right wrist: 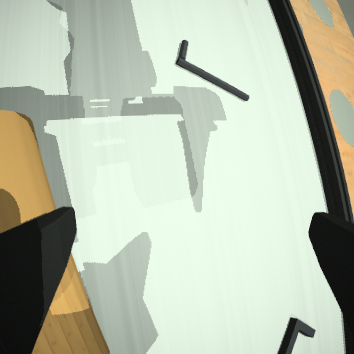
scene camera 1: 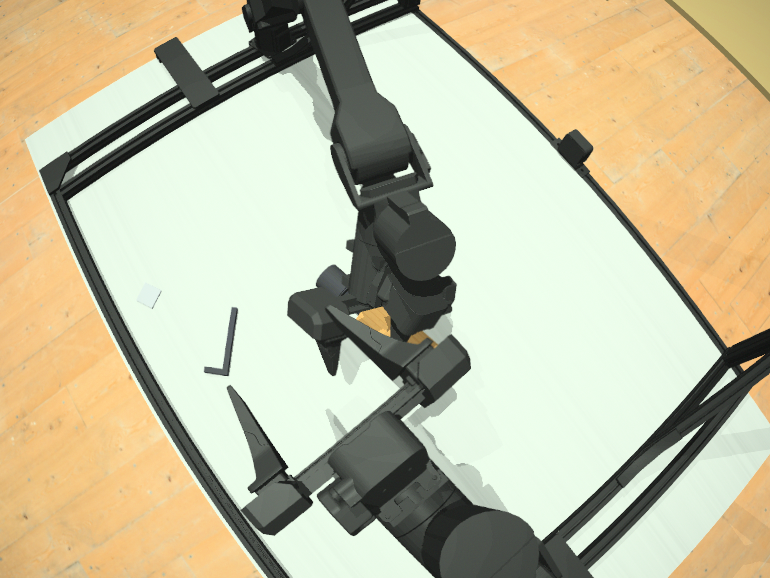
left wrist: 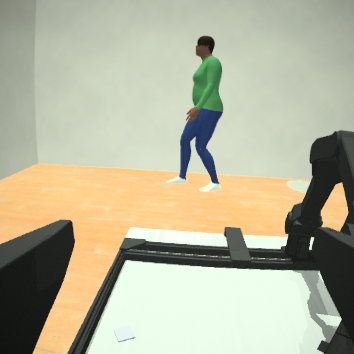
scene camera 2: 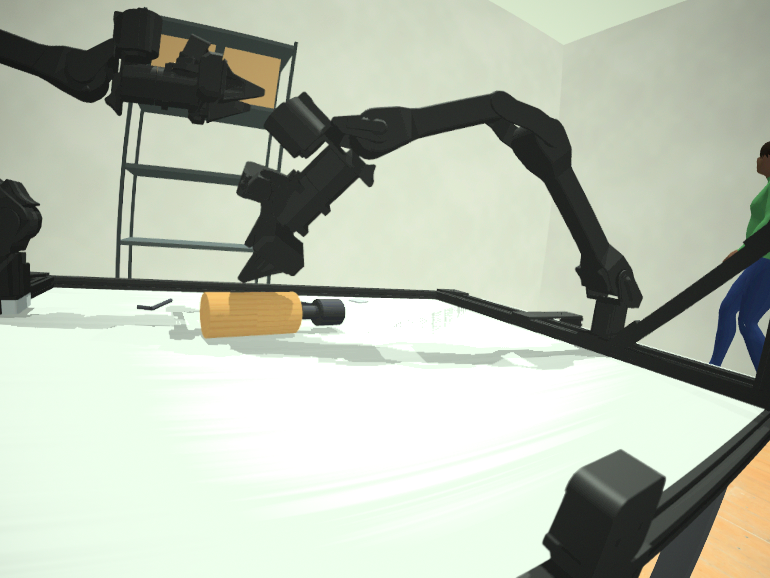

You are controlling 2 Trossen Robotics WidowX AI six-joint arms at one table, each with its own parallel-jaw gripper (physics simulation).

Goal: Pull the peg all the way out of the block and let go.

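Places are measured from the left arm's base along level axes (x down, y right, z back), in metres.
Where they show: left gripper, fingertip midpoint: (scene camera 1: pixel 277 346) (left wrist: pixel 197 237) (scene camera 2: pixel 257 100); right gripper, fingertip midpoint: (right wrist: pixel 196 222) (scene camera 1: pixel 364 364) (scene camera 2: pixel 243 262); left arm's base, origin of the base link: (scene camera 2: pixel 0 295); right arm's base, origin of the base link: (scene camera 1: pixel 272 42) (left wrist: pixel 295 252) (scene camera 2: pixel 605 336).
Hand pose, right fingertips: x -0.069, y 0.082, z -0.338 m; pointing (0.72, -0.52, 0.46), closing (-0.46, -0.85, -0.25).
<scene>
Things, the pixels of their top centre, and the offset from my right fingertips. "spot": a spot on its surface instead.
- orange wooden cylinder, middle of its top: (right wrist: pixel 5 260) (scene camera 1: pixel 404 336) (scene camera 2: pixel 252 292) dx +0.032, dy +0.066, dz +0.001 m
- dark peg, middle of its top: (scene camera 1: pixel 359 300) (scene camera 2: pixel 302 299) dx +0.042, dy +0.057, dz -0.073 m
- dark L-shaped bar, middle of its top: (right wrist: pixel 217 69) (scene camera 2: pixel 155 301) dx +0.082, dy -0.116, dz +0.119 m
- dark bent piece, surface spot: (right wrist: pixel 295 327) spot: dx +0.080, dy -0.132, dz -0.123 m
- pale square tile, middle of its top: (scene camera 1: pixel 148 295) (left wrist: pixel 123 332) dx +0.085, dy -0.161, dz -0.285 m
The block is an orange wooden cylinder (scene camera 1: pixel 375 319) (scene camera 2: pixel 251 314) (right wrist: pixel 17 155) lying on its side on the table, partly hidden by the grippers in scene camera 1. The dark peg (scene camera 1: pixel 332 279) (scene camera 2: pixel 328 312) has its wide head outside the block's right end in scene camera 2, with a short stretch of narrower shaft between them. My right gripper (scene camera 2: pixel 245 261) (right wrist: pixel 196 222) is open and empty, tilted down above the block, apart from it. My left gripper (scene camera 1: pixel 279 347) (scene camera 2: pixel 256 99) (left wrist: pixel 197 237) is open and empty, level and high above the table.
A dark L-shaped bar (scene camera 1: pixel 230 342) (scene camera 2: pixel 155 304) (right wrist: pixel 215 80) lies beyond the block. Another dark bent piece (right wrist: pixel 295 327) shows at the right wrist view's bottom edge. A pale square tile (scene camera 1: pixel 149 295) (left wrist: pixel 124 334) lies near the frame. In scene camera 1 the left gripper's finger overlaps the right gripper.
</scene>
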